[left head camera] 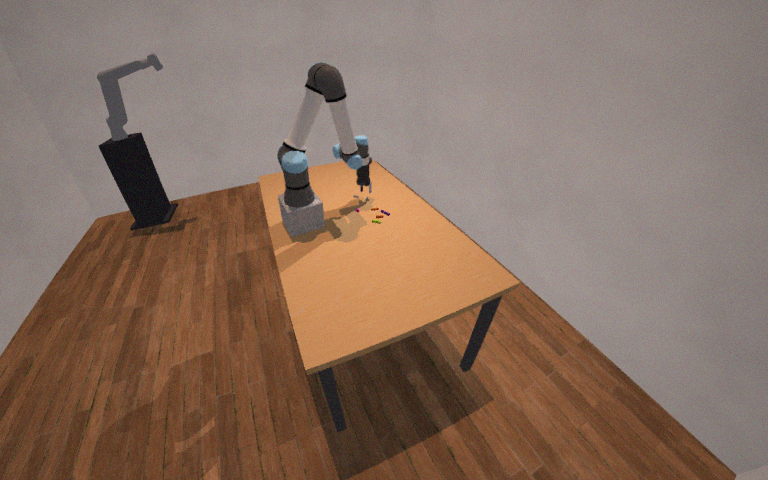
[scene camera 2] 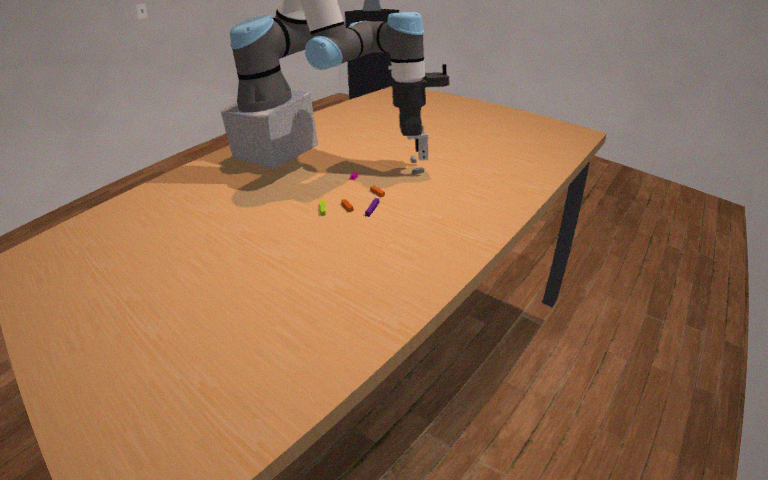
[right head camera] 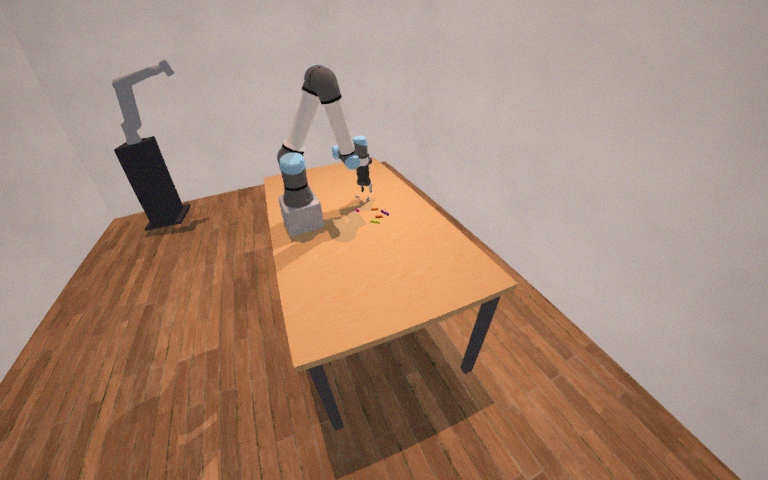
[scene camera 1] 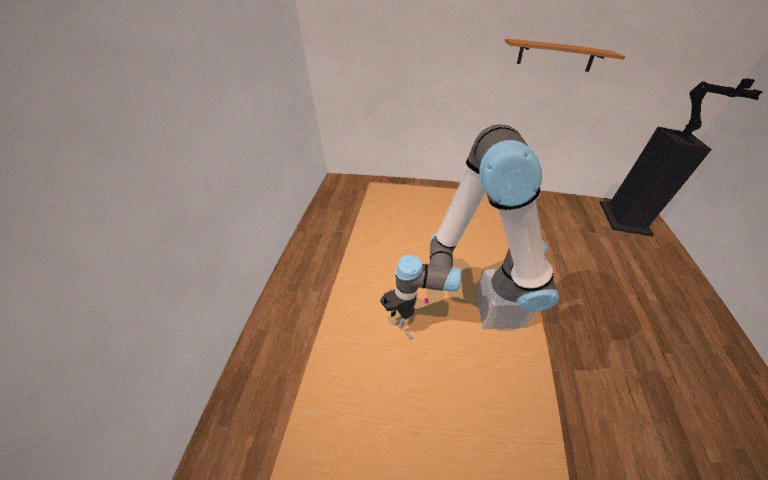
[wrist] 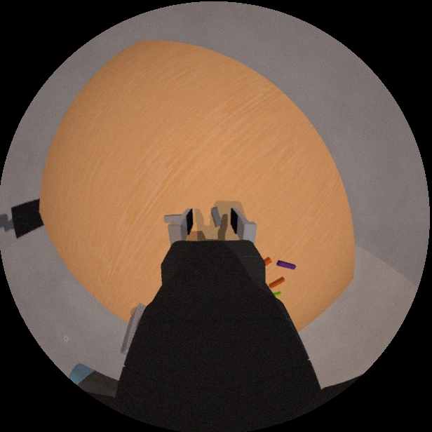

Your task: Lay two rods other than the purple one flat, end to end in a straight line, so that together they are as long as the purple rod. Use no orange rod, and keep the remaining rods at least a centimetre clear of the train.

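Places are measured from the arm's base along level axes (x ahead, y left, z up), in centimetres.
Pixels of known places: gripper, fingertip midpoint: (left head camera: pixel 366 191) (scene camera 2: pixel 421 155) (right head camera: pixel 366 192) (scene camera 1: pixel 397 320); arm's base at its link origin: (left head camera: pixel 299 198) (scene camera 2: pixel 264 101) (right head camera: pixel 298 199) (scene camera 1: pixel 510 285).
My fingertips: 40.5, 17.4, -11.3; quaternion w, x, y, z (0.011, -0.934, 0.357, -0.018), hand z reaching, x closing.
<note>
For each thing: its middle in the pictures, then the offset to it from my fingertips, as dx, dy, dz. Level surfaces: height alone.
- second grey rod at the middle of its body: (scene camera 2: pixel 413 159) (scene camera 1: pixel 409 335) -5.5, +3.4, -3.7
- purple rod at the middle of its body: (scene camera 2: pixel 372 207) (left head camera: pixel 385 212) +4.4, -21.1, -3.7
- green rod at the middle of its body: (scene camera 2: pixel 322 207) (left head camera: pixel 376 221) -3.4, -28.2, -3.7
- short magenta rod at the middle of its body: (scene camera 2: pixel 354 176) (scene camera 1: pixel 426 300) (left head camera: pixel 357 210) -9.6, -13.6, -3.7
- table at its surface level: dz -4.2
My gripper (wrist: pixel 211 215) (scene camera 2: pixel 420 151) is open and empty, pointing down above the table. One grey rod (wrist: pixel 216 216) (scene camera 2: pixel 417 170) lies on the table below the gap between its fingers. A second grey rod (wrist: pixel 172 218) (scene camera 2: pixel 413 159) (scene camera 1: pixel 409 335) lies beside it, partly behind the left finger in the wrist view. The purple rod (scene camera 2: pixel 372 207) (wrist: pixel 286 265) (left head camera: pixel 385 212) lies flat apart from them. A green rod (scene camera 2: pixel 322 207) (wrist: pixel 277 294) (left head camera: pixel 376 221) and a short magenta rod (scene camera 2: pixel 353 176) (scene camera 1: pixel 426 300) (left head camera: pixel 357 210) also lie flat. The magenta rod does not show in the wrist view.
Two orange rods (scene camera 2: pixel 347 205) (scene camera 2: pixel 377 191) lie near the purple rod. The arm's grey base block (scene camera 2: pixel 270 130) stands on the table (scene camera 2: pixel 226 294). The far table edge runs beyond the purple and grey rods. A black pedestal (left head camera: pixel 135 181) stands on the floor.
</note>
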